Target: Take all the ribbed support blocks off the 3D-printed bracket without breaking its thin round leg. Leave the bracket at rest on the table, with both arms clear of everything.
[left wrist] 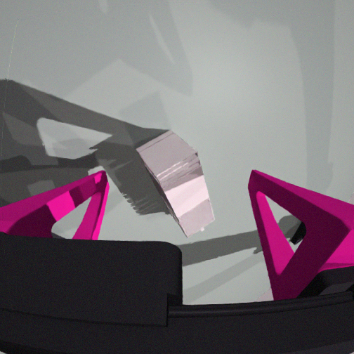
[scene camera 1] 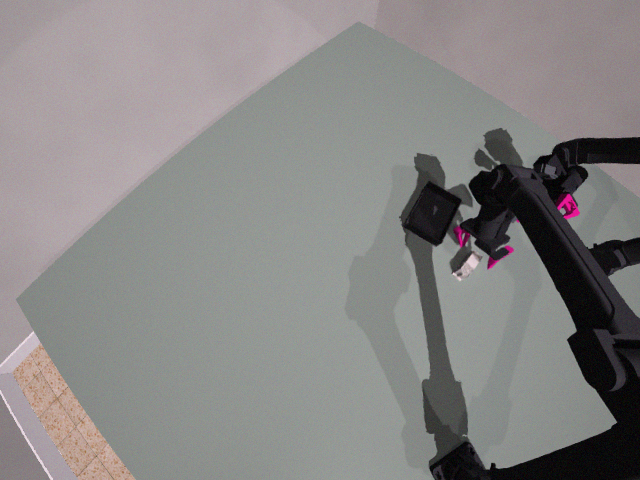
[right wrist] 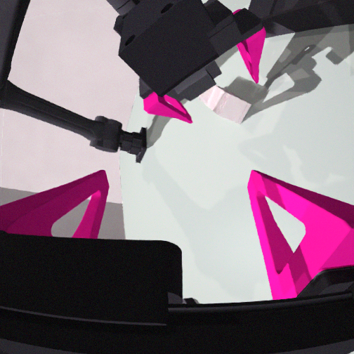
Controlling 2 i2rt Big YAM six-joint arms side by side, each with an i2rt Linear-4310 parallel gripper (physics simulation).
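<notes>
The pale pink bracket with ribbed support blocks (scene camera 1: 466,266) (left wrist: 175,180) (right wrist: 226,103) stands on the table as one compact piece. Ribs show on its side in the left wrist view; its thin round leg cannot be made out. My left gripper (scene camera 1: 480,248) (left wrist: 178,178) is open and empty, its fingers above and to either side of the piece. My right gripper (right wrist: 178,177) is open and empty, away from the piece; in scene camera 1 it is partly hidden behind the left arm.
A black open tray (scene camera 1: 453,197) lies close to the left gripper and the piece. In the right wrist view, the left gripper's body hangs near the piece, and a thin black arm-like stand (right wrist: 107,133) reaches in from the left. Arm shadows cross the table (scene camera 1: 232,258).
</notes>
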